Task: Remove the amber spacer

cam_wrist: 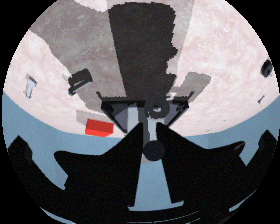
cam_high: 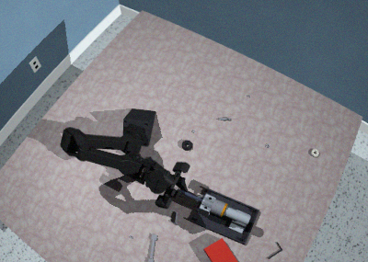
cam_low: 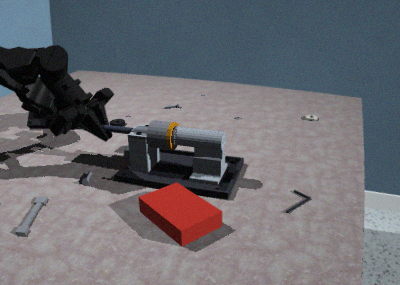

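The dark shaft is 90 mm ahead of my hand and 10 mm to the right of it. Round my hand: black disc: 220 mm to the left, 80 mm below, 40 mm behind; then grey spacer: 150 mm ahead, 20 mm to the right; then amber spacer: 170 mm ahead, 30 mm to the right.
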